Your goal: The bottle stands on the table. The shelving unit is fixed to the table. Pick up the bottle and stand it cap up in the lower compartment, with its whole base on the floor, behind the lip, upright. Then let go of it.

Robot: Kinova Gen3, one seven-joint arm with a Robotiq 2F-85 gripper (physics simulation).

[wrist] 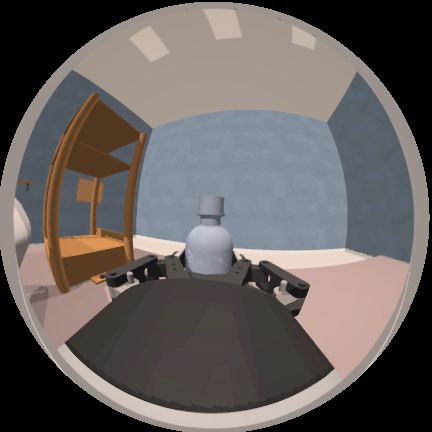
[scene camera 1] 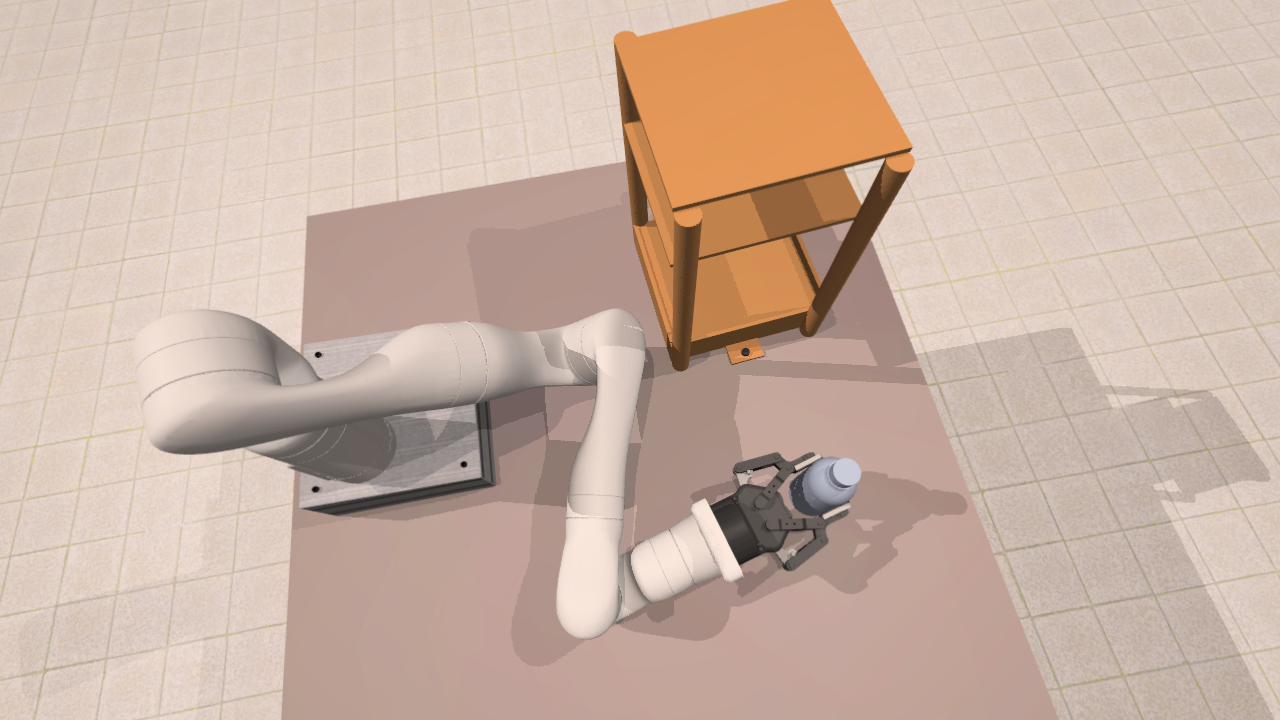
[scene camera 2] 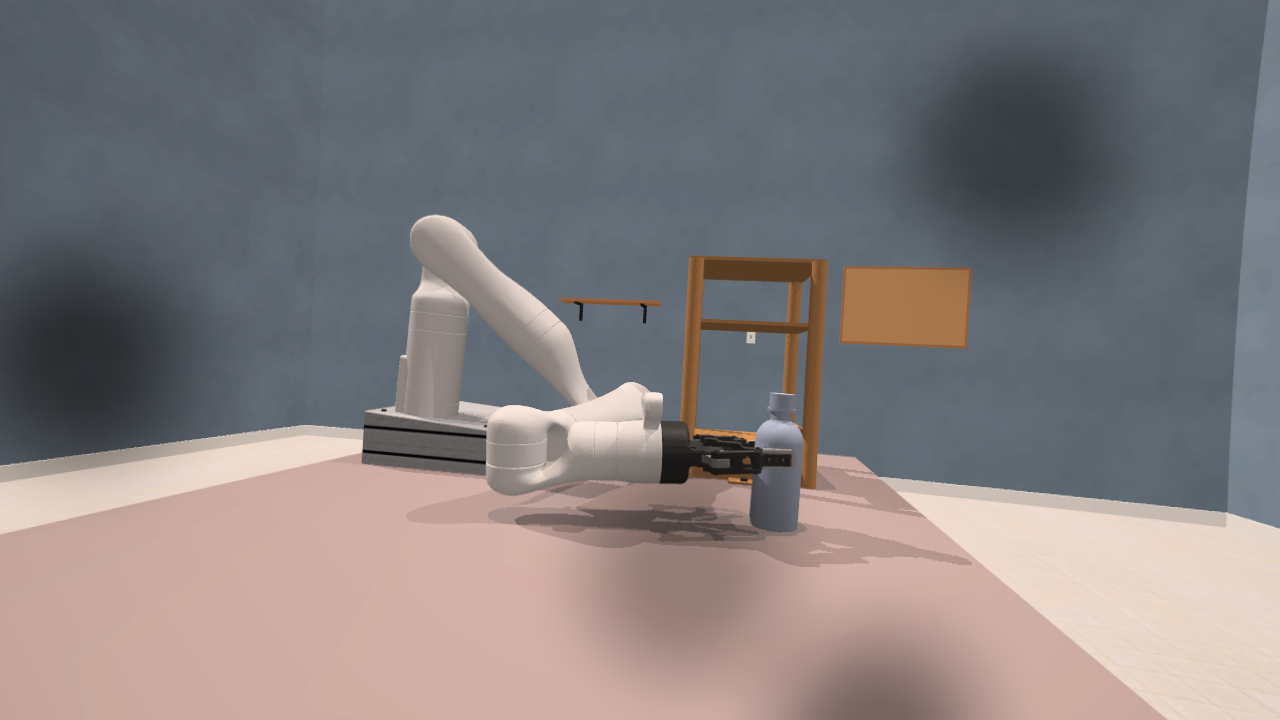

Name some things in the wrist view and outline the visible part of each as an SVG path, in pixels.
My gripper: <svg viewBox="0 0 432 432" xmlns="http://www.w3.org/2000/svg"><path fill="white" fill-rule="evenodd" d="M64 342L84 365L118 389L156 405L190 412L223 413L265 406L306 389L334 369L333 365L294 317L298 315L309 289L309 283L268 260L260 260L258 264L252 264L250 259L245 258L237 250L232 250L231 268L227 273L203 274L185 271L185 247L181 247L172 254L165 255L164 259L157 259L157 255L148 254L106 271L104 276L112 301Z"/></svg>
A blue-grey bottle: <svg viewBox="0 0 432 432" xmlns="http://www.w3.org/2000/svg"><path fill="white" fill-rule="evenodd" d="M199 196L196 214L200 215L200 224L189 232L185 240L185 271L203 274L227 273L231 268L233 243L226 229L220 226L220 216L224 216L223 197L216 195Z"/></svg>
